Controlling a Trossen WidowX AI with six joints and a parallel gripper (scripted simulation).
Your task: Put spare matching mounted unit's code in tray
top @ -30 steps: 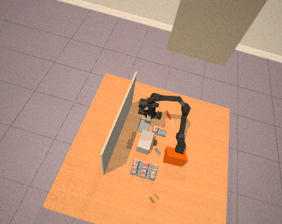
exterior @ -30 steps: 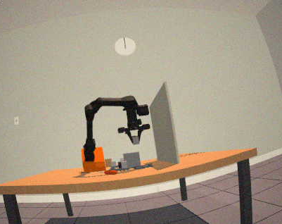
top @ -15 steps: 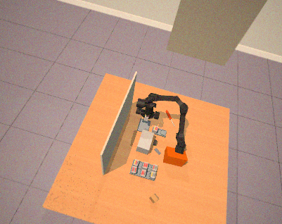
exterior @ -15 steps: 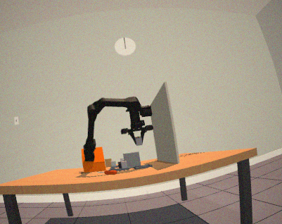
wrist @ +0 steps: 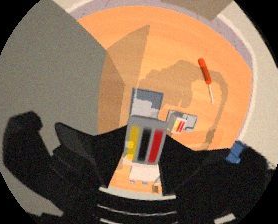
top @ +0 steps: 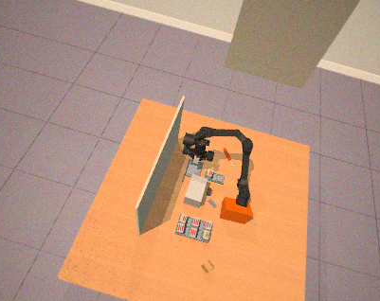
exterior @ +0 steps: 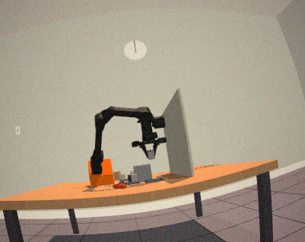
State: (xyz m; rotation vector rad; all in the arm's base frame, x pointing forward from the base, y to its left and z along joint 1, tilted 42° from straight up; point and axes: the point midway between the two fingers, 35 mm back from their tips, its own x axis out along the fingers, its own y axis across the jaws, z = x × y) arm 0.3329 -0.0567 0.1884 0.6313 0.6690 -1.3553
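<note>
The grey tray lies 130 mm below my gripper tip. From my gripper tip the other things lie so: upright panel 170 mm to the left, 170 mm ahead, 90 mm above; mounted unit 170 mm to the left, 80 mm below, 60 mm behind.
</note>
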